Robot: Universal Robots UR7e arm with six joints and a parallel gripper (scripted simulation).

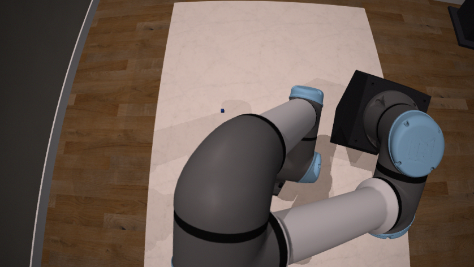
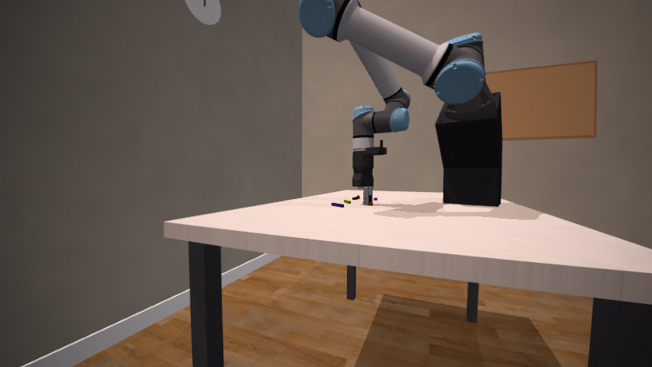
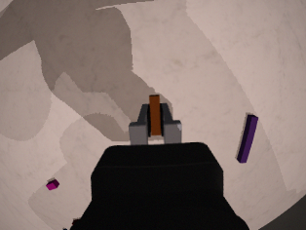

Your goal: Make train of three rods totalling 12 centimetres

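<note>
Now: hand 19 cm to the left of the magenta rod, 4 cm short of it and 1 cm above it. The rest, counted from my hand: orange rod: 1 cm below; then purple rod: 9 cm to the left, 7 cm ahead, 1 cm below; then lime rod: 9 cm ahead, 2 cm to the right, 1 cm below.
</note>
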